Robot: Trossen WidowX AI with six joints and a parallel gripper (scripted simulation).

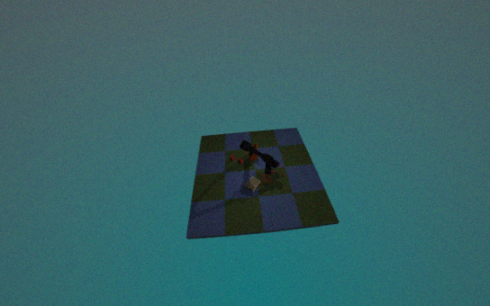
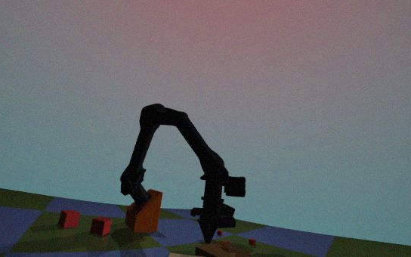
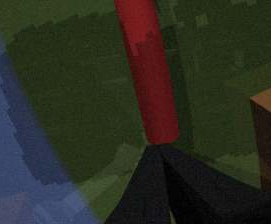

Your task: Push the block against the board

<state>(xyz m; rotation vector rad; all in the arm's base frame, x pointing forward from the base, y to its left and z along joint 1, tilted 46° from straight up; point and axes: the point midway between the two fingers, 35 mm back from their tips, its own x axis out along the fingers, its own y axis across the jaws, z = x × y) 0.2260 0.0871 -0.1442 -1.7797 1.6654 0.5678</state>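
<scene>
Now: gripper tip 4 cm to the right of the thin red bar and 1 cm above it. From my gripper tip the other things lie so: tan flat block (17 cm ahead, 16 cm to the right, 1 cm above); then brown flat block (10 cm ahead, 3 cm to the right, 1 cm above).
</scene>
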